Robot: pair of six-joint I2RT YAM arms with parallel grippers.
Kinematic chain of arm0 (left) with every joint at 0, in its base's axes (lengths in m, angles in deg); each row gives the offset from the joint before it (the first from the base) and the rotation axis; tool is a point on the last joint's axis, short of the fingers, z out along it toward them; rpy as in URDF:
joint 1: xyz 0 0 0.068 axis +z
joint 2: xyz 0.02 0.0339 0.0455 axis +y
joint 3: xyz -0.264 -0.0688 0 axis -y
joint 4: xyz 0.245 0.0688 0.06 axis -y
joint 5: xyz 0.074 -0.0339 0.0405 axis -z
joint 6: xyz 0.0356 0 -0.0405 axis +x
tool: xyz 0 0 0 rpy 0 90 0
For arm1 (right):
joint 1: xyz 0 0 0.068 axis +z
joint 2: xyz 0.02 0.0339 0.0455 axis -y
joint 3: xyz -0.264 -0.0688 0 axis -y
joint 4: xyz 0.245 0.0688 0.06 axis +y
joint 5: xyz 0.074 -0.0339 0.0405 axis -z
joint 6: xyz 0.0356 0 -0.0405 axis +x
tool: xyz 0 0 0 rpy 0 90 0
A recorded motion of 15 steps. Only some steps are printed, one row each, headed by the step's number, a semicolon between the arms.
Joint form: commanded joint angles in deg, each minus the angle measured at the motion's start. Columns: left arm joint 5, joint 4, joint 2, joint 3, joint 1, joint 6; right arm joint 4, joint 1, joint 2, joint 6, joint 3, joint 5.
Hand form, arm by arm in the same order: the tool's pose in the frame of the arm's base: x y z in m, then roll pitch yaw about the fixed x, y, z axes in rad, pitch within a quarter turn. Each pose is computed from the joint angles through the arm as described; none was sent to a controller.
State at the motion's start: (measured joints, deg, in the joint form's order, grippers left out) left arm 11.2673 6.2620 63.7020 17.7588 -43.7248 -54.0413; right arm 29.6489 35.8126 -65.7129 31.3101 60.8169 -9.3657
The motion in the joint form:
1: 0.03 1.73 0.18 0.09 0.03 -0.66; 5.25 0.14 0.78 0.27 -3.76 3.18
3: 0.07 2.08 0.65 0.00 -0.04 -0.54; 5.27 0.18 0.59 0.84 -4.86 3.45
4: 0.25 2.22 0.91 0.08 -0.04 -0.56; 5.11 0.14 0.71 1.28 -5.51 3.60
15: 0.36 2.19 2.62 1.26 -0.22 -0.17; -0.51 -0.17 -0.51 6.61 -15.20 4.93
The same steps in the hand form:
1: 0.1418 -0.1452 0.1487 -2.2742 0.3646 -2.8755; 0.1915 0.1436 0.3042 2.5571 0.6274 3.0705
3: 0.1419 -0.1456 0.1473 -2.2778 0.3639 -2.8798; 0.1912 0.1434 0.2971 2.5722 0.6065 3.0698
4: 0.1423 -0.1461 0.1471 -2.2773 0.3616 -2.8819; 0.1907 0.1427 0.2940 2.5745 0.5986 3.0632
15: 0.1455 -0.1502 0.1476 -2.2872 0.3606 -2.8942; 0.1892 0.1390 0.2415 2.6137 0.4932 2.9944

